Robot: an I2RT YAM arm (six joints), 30 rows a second.
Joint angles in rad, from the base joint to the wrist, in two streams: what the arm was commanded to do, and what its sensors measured. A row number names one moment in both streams.
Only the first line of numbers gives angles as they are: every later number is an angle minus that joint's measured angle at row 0.
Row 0, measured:
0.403, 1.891, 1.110, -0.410, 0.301, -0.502
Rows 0 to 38, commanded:
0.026, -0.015, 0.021, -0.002, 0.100, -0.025
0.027, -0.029, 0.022, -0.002, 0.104, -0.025
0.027, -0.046, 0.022, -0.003, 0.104, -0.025
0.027, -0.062, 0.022, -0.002, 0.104, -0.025
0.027, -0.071, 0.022, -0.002, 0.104, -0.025
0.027, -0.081, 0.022, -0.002, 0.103, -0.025
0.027, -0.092, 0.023, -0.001, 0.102, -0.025
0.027, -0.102, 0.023, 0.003, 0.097, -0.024
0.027, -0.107, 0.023, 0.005, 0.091, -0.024
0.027, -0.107, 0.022, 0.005, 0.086, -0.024
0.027, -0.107, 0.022, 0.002, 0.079, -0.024
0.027, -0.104, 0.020, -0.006, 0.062, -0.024
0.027, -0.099, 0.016, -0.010, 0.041, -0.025
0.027, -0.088, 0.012, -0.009, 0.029, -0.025
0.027, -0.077, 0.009, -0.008, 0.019, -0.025
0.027, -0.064, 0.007, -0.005, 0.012, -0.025
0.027, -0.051, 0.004, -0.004, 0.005, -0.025
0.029, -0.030, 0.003, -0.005, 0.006, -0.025
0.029, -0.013, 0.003, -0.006, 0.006, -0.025
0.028, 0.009, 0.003, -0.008, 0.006, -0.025
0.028, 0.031, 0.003, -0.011, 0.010, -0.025
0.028, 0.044, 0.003, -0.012, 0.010, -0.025
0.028, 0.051, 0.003, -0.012, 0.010, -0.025
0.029, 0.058, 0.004, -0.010, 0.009, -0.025
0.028, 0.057, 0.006, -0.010, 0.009, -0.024
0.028, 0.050, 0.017, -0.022, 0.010, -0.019
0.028, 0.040, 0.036, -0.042, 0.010, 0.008
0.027, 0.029, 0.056, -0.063, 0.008, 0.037
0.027, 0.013, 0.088, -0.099, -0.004, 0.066
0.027, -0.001, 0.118, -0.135, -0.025, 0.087
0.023, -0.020, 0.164, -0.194, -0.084, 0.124
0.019, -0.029, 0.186, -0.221, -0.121, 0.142
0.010, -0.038, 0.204, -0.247, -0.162, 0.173
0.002, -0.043, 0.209, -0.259, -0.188, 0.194
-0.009, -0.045, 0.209, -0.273, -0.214, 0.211
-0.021, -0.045, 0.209, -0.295, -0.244, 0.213
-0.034, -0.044, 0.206, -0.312, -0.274, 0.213
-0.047, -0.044, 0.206, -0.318, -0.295, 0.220
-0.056, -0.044, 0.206, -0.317, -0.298, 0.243
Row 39, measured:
-0.019, -0.025, 0.196, -0.307, -0.195, 0.165
